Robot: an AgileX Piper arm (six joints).
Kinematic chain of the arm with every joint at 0, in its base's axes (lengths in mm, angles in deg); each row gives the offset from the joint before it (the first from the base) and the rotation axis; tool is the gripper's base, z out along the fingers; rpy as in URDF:
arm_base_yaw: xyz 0 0 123 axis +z
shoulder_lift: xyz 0 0 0 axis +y
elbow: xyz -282.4 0 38.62 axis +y
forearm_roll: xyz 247.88 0 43.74 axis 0.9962 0 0.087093
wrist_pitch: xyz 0 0 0 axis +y
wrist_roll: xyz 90.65 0 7.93 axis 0.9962 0 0.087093
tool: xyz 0 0 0 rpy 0 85 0
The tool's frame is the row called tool.
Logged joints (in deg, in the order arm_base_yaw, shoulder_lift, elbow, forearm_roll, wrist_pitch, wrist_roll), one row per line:
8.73 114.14 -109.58 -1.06 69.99 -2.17
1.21 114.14 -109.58 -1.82 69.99 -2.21
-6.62 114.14 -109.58 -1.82 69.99 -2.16
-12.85 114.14 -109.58 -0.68 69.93 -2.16
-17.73 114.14 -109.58 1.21 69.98 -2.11
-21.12 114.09 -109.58 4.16 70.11 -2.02
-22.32 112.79 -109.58 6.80 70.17 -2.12
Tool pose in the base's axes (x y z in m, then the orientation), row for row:
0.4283 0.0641 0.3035 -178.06 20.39 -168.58
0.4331 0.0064 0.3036 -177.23 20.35 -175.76
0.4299 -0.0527 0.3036 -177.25 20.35 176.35
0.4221 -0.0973 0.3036 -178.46 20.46 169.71
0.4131 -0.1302 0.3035 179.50 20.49 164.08
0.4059 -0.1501 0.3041 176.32 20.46 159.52
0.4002 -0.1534 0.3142 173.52 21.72 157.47
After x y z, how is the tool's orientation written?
As angles about the fixed x, y, z axes (roll, pitch, yaw), in degrees.
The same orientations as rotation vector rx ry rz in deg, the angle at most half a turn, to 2 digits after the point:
-15.39 158.78 0.17
-5.21 159.46 -2.80
5.77 159.58 -4.74
14.71 159.01 -4.72
21.98 158.09 -3.31
27.40 156.85 -0.07
29.08 154.74 2.84

